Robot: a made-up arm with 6 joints. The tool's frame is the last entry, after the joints.
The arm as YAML. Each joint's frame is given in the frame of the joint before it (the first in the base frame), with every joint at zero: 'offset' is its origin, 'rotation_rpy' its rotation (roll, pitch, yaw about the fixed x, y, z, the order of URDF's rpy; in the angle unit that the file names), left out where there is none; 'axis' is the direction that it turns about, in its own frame. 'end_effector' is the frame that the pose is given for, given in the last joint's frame.
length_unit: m
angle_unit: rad
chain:
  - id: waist
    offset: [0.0, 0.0, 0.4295]
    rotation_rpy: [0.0, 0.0, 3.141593]
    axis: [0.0, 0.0, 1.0]
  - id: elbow
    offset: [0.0, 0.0, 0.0]
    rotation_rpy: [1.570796, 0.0, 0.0]
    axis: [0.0, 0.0, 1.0]
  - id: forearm
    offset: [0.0, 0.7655, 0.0]
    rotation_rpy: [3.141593, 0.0, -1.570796]
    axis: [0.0, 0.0, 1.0]
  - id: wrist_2
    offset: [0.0, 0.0, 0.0]
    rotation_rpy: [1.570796, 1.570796, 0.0]
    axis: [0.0, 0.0, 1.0]
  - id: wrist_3
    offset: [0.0, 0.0, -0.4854]
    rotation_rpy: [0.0, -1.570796, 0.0]
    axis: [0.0, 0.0, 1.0]
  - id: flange
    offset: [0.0, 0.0, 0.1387]
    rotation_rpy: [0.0, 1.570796, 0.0]
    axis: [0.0, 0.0, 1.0]
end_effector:
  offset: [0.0, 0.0, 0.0]
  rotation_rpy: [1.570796, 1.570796, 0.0]
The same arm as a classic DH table. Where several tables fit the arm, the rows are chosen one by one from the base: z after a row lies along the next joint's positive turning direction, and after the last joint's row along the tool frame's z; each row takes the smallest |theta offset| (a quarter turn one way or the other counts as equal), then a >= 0, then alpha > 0; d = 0 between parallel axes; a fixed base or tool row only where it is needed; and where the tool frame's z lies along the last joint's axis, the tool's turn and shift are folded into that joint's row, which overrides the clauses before.
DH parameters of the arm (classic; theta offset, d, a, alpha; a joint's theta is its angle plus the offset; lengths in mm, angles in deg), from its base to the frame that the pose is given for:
waist: 0.00 429.5 0.0 -90.00
elbow: -90.00 0.0 765.5 180.00
forearm: 0.00 0.0 0.0 -90.00
wrist_2: 0.00 -485.4 0.0 90.00
wrist_3: 0.00 138.7 0.0 -90.00
flange: 90.00 0.0 0.0 90.00
tool (fixed): -90.00 0.0 0.0 0.00

